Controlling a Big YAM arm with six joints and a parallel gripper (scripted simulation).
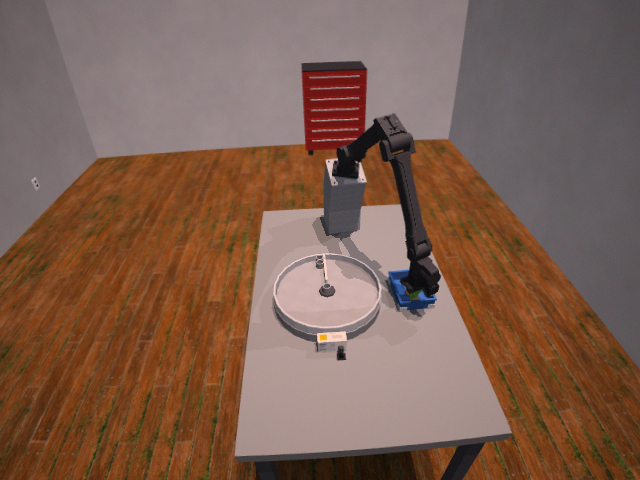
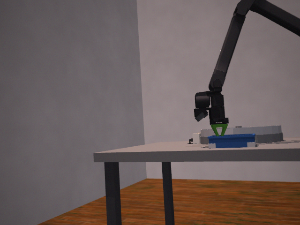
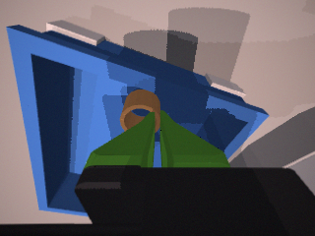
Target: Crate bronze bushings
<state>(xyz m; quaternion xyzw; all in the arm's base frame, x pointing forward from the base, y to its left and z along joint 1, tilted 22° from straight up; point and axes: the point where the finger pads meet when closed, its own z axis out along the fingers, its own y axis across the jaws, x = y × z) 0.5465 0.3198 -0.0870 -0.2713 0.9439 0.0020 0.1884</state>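
The blue crate lies 60 mm behind my hand and 10 mm below it. From my hand the other things lie so: turning table (340 mm to the right, 20 mm ahead, 20 mm above).
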